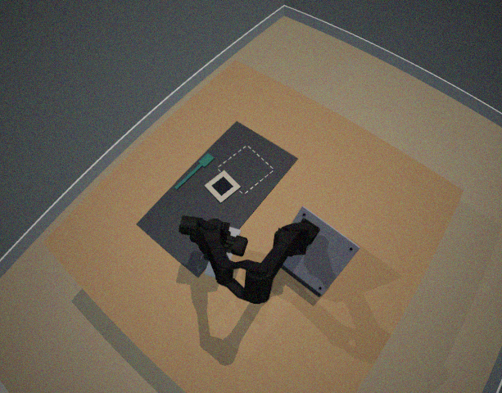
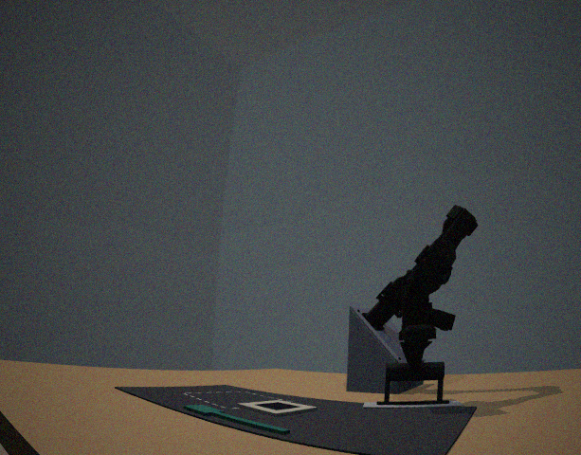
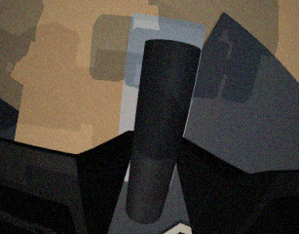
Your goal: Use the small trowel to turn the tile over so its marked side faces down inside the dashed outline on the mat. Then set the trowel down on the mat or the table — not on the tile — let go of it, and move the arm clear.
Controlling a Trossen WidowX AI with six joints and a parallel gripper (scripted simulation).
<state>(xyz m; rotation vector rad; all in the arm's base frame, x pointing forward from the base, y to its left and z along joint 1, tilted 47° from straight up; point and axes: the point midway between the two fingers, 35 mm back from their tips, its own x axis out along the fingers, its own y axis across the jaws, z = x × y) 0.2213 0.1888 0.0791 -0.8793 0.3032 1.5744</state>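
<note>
My gripper tip is now 10 mm past the float tool, 20 mm to the right of it and 30 mm above it. Also, from my gripper tip: tile: 180 mm ahead, 210 mm to the right, 60 mm below; then dark mat: 180 mm ahead, 190 mm to the right, 80 mm below.
</note>
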